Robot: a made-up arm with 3 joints.
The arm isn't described. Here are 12 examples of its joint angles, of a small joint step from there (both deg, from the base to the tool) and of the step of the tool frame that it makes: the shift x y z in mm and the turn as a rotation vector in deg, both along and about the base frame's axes.
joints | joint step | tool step
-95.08 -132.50 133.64 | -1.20 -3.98 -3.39 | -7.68 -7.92 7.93 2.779 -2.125 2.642
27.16 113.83 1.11 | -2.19 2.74 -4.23 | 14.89 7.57 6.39 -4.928 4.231 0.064
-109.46 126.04 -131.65 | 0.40 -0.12 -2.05 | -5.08 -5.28 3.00 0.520 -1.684 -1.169
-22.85 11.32 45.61 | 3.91 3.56 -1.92 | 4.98 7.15 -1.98 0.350 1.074 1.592
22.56 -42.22 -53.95 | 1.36 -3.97 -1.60 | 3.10 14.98 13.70 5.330 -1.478 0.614
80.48 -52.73 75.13 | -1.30 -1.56 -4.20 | 4.80 8.79 -13.47 0.260 -3.055 -2.883
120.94 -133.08 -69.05 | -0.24 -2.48 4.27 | -5.43 1.84 8.87 2.239 -4.127 1.095
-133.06 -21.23 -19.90 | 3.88 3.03 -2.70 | 8.75 -10.98 -13.07 0.850 2.514 -0.985
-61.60 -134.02 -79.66 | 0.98 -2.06 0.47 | -0.25 1.86 2.14 3.040 0.452 -0.130
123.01 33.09 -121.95 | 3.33 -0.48 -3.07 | -6.28 -17.21 23.87 3.809 -3.069 -0.098
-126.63 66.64 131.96 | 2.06 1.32 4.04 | 9.53 -15.58 -4.57 0.740 0.902 3.938
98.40 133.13 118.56 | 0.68 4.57 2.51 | 4.14 -6.14 -5.74 -3.889 -1.499 -2.013
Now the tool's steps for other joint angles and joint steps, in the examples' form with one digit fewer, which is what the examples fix.
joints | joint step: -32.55 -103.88 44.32 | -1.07 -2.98 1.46
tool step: -3.8 2.8 7.6 1.91 1.39 -0.44
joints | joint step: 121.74 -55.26 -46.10 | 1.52 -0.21 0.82
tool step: -1.9 -3.8 6.4 1.73 0.03 0.82
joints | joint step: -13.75 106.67 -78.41 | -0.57 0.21 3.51
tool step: -2.4 5.3 12.2 -0.78 -3.01 1.80
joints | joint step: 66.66 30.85 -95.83 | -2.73 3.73 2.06
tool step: 0.9 -15.8 -24.9 -6.46 1.11 -1.74
